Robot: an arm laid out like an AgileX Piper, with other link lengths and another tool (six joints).
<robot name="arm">
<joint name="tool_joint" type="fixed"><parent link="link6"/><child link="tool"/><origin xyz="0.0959 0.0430 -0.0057" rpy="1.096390 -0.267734 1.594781"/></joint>
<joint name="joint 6" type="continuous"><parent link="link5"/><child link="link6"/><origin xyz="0.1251 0.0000 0.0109"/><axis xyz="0.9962 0 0.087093"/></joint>
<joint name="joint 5" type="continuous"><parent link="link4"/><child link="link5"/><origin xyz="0.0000 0.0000 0.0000"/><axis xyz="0 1 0"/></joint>
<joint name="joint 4" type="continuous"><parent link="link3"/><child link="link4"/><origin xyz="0.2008 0.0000 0.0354"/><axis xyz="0.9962 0 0.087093"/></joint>
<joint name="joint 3" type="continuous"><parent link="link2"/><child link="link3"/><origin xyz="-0.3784 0.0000 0.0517"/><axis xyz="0 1 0"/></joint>
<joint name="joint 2" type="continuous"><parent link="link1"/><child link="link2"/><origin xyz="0.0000 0.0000 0.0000"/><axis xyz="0 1 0"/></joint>
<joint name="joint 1" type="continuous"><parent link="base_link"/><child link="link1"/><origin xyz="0.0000 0.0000 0.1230"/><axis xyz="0 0 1"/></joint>
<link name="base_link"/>
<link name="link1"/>
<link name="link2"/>
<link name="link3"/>
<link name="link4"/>
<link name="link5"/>
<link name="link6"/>
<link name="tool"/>
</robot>
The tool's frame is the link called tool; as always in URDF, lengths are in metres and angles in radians. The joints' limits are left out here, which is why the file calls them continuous.
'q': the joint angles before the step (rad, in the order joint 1, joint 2, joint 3, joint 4, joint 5, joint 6). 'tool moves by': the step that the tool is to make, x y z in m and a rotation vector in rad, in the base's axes. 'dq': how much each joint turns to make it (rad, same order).
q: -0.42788 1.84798 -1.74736 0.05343 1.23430 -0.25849
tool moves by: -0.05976 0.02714 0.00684 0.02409 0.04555 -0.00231
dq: -0.00218 -0.15315 0.20459 0.00296 0.00000 0.00001
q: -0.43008 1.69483 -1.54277 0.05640 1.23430 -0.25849
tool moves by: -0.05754 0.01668 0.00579 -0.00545 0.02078 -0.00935
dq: -0.02258 -0.14954 0.16662 -0.01047 0.00001 -0.01292
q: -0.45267 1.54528 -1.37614 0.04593 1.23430 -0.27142
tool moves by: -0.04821 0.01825 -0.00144 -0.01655 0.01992 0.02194
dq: -0.00086 -0.12593 0.13733 -0.01828 0.00002 -0.02189
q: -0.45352 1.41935 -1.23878 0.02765 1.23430 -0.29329
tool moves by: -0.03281 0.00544 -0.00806 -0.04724 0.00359 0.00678
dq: -0.00003 -0.09284 0.11586 -0.04362 -0.04048 -0.00256
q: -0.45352 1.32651 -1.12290 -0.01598 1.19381 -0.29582
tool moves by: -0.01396 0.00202 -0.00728 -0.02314 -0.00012 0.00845
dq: 0.00000 -0.04019 0.06470 -0.01966 -0.03489 -0.00522
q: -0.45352 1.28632 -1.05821 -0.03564 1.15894 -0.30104
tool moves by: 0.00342 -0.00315 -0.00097 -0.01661 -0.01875 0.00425
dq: -0.00005 -0.00173 0.00936 -0.00633 -0.03187 -0.00225
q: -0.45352 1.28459 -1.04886 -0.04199 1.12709 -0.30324
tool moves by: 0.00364 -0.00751 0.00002 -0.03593 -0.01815 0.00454
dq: 0.00001 -0.00086 0.00414 -0.02530 -0.03534 0.00122
